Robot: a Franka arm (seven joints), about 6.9 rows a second.
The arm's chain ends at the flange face. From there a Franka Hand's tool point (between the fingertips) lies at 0.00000 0.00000 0.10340 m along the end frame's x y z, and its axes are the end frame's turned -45 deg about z.
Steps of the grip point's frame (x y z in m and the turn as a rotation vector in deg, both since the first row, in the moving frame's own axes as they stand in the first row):
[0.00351 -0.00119 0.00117 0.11 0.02 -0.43]
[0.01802 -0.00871 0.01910 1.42 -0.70 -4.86]
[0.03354 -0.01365 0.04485 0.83 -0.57 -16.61]
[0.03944 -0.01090 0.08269 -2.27 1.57 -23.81]
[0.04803 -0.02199 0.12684 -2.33 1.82 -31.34]
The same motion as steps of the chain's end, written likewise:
[0.00176 -0.00316 0.00117 0.09 -0.06 -0.43]
[0.00932 -0.01810 0.01914 0.51 -1.50 -4.86]
[0.01587 -0.03330 0.04487 0.18 -0.99 -16.61]
[0.01524 -0.03546 0.08281 -0.49 2.72 -23.81]
[0.01321 -0.04872 0.12697 -0.36 2.93 -31.34]

